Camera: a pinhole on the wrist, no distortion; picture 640 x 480 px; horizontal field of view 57.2 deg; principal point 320.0 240.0 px. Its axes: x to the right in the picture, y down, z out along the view. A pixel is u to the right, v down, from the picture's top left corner.
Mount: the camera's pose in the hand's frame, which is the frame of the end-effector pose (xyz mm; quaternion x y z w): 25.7 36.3 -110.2 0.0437 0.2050 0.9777 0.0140
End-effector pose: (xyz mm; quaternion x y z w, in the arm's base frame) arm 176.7 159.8 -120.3 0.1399 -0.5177 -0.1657 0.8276
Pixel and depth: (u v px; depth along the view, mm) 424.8 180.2 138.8
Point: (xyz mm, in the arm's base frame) 184.6 249.1 -61.0
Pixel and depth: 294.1 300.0 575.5
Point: -148.0 281.9 233.7
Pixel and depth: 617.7 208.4 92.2
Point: 204.0 238.8 -108.5
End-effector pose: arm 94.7 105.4 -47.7 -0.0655 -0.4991 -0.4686 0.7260
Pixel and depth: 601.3 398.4 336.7
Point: -4.4 361.1 26.5
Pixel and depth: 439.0 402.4 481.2
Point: -82.9 404.0 163.4
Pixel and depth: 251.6 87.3 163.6
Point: 189.2 157.2 61.6
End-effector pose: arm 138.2 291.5 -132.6 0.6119 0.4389 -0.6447 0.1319
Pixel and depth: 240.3 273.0 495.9
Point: 19.8 -30.4 -387.1
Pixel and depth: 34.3 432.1 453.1
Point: -105.2 103.7 -465.9
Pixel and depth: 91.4 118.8 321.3
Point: 156.2 123.8 -404.1
